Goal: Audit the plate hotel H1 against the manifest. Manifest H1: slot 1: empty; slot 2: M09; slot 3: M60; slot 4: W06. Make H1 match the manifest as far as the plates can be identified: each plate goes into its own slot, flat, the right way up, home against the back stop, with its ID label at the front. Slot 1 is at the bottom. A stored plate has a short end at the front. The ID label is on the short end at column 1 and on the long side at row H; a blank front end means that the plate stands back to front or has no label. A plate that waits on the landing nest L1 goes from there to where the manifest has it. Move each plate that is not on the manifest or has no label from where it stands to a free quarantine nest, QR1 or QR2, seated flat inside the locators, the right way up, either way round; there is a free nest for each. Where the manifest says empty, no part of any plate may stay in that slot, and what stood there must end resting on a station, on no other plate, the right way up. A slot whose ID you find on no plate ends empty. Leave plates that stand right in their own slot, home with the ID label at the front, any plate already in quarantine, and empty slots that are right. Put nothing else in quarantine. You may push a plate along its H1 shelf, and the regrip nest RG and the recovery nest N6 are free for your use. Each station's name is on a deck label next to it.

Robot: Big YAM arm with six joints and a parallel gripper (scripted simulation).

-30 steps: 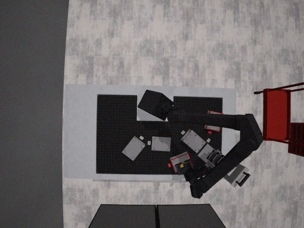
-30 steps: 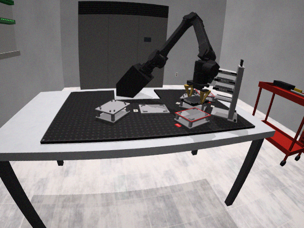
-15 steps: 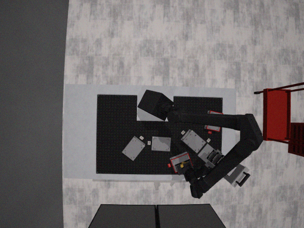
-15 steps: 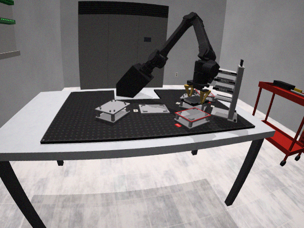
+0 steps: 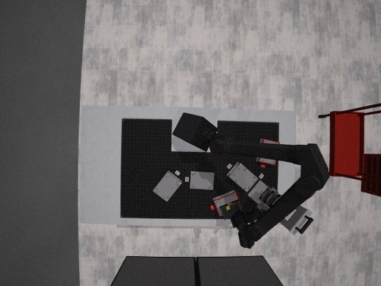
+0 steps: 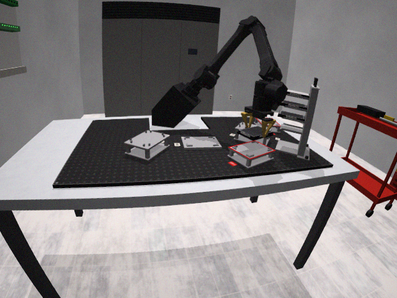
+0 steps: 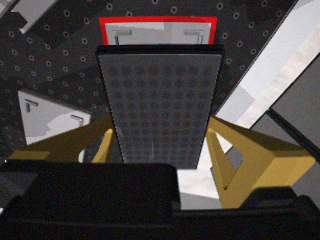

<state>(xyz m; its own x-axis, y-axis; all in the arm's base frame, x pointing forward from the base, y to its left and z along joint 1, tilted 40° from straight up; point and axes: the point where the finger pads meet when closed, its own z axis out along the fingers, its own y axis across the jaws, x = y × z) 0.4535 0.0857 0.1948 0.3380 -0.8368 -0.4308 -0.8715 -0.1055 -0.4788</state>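
Right now the red-framed quarantine nest is 8 cm below my hand. The rest, counted from my hand: hotel base: 25 cm to the left, 11 cm below, 6 cm behind; QR2 label: 26 cm to the left, 26 cm behind, 11 cm below; H1 deck label: 25 cm to the left, 19 cm behind, 11 cm below.
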